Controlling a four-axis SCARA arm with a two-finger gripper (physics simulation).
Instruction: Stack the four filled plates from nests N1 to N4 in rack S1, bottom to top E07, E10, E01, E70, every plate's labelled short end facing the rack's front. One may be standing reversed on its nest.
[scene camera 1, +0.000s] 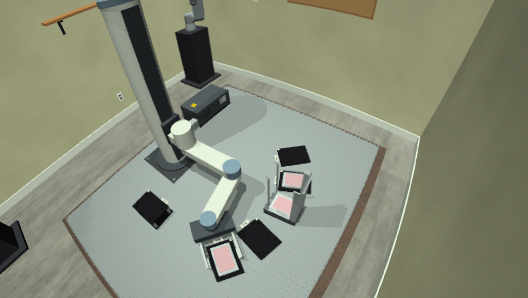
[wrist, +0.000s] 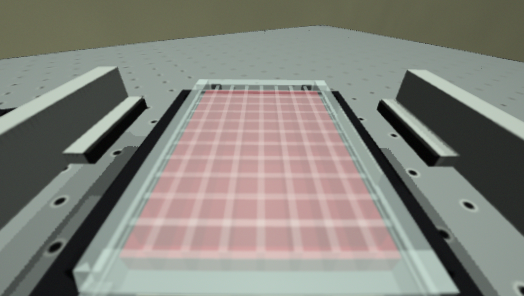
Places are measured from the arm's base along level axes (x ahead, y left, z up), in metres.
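Pixels of known places: gripper, between the fingertips: (scene camera 1: 224, 263) (wrist: 262, 88); arm's base, origin of its link: (scene camera 1: 176, 155).
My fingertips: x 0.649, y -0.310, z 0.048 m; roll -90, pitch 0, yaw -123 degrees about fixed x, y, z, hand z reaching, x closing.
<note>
Ahead of a thing's pixels: the offset from my fingertips to its middle. "spot": to the spot under its first point.
My gripper (scene camera 1: 225, 263) (wrist: 262, 88) is open, its fingers low on either side of a clear-walled plate with a pink grid {0.014 m left, 0.020 m back, 0.017 m down} (scene camera 1: 223, 260) (wrist: 260, 175). Gaps show between both finger pads and the plate. The plate lies flat on a black nest {0.014 m left, 0.020 m back, 0.025 m down} (scene camera 1: 230, 276) (wrist: 107, 205). The rack {0.355 m left, 0.061 m ahead, 0.110 m up} (scene camera 1: 300, 202) stands right of the arm with a pink plate {0.356 m left, 0.067 m ahead, 0.027 m up} (scene camera 1: 282, 205) lying flat inside; how many are stacked there cannot be told. Another pink plate {0.525 m left, 0.025 m ahead, 0.017 m down} (scene camera 1: 293, 180) lies on a nest just behind the rack. No plate's label can be read.
Black nests without pink plates stand right of the gripper (scene camera 1: 259, 239), behind the rack {0.672 m left, 0.068 m back, 0.025 m down} (scene camera 1: 294, 156) and at the left (scene camera 1: 151, 207). The rack's uprights and tall wall rise beside its plate. A dark box {spot: 0.660 m left, 0.698 m back, 0.080 m up} (scene camera 1: 206, 104) stands beyond the arm's column (scene camera 1: 134, 75).
</note>
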